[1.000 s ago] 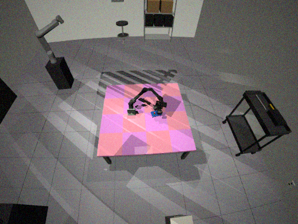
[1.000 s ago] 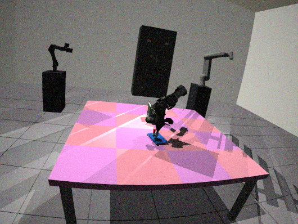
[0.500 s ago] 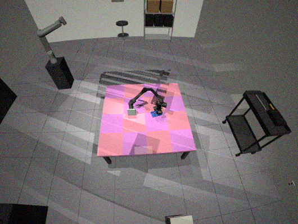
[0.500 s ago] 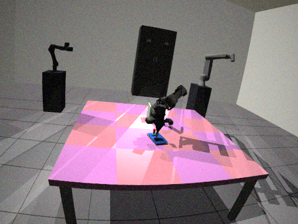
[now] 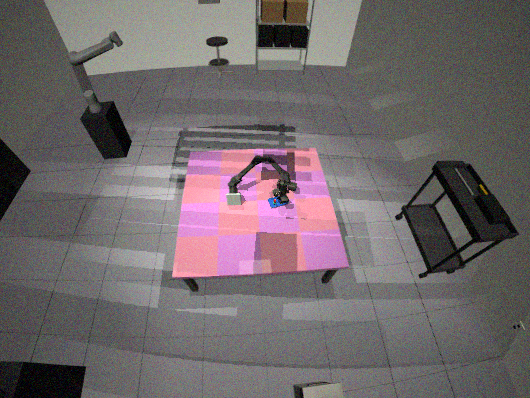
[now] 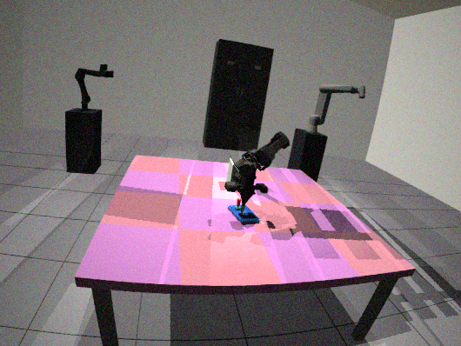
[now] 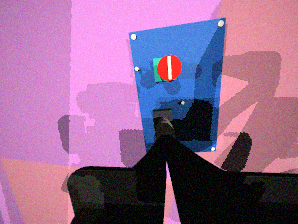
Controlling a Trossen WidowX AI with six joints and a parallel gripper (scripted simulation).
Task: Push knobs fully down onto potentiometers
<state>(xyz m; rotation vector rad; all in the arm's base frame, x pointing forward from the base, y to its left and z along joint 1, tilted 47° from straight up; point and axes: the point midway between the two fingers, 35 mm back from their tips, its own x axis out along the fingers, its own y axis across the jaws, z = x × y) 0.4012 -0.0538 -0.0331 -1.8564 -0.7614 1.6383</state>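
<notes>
Right now the red knob is 60 mm behind my gripper tip and 10 mm below it.
</notes>
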